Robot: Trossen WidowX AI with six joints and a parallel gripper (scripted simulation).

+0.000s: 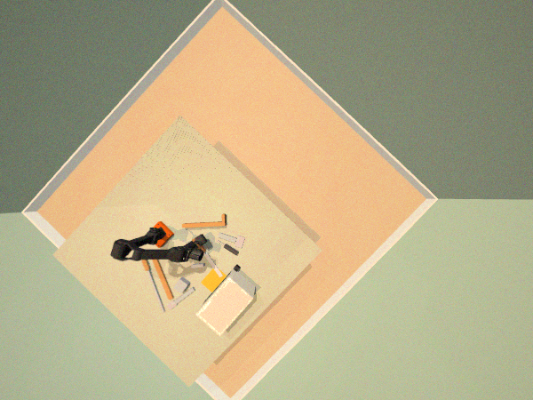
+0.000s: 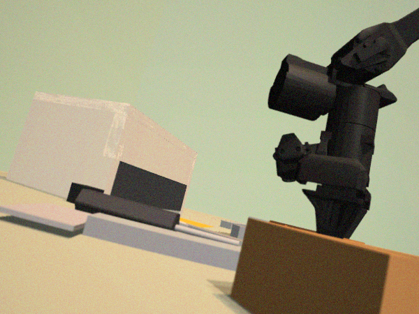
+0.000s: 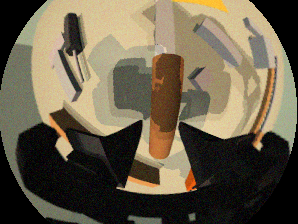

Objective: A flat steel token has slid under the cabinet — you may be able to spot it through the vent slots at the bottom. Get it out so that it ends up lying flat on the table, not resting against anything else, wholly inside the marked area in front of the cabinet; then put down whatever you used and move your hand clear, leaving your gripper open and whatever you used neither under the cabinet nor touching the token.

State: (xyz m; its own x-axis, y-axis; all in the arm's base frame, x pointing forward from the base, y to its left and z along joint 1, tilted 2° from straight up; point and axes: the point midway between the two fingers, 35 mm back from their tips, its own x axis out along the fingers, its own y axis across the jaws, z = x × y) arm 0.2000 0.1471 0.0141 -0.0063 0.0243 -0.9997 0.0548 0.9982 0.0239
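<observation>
My gripper tip is 130 mm short of the dark screwdriver and 140 mm to the right of it. Also, from my gripper tip: token 420 mm ahead, 60 mm to the right, 10 mm below; then orange stick 40 mm ahead, 340 mm to the right.
</observation>
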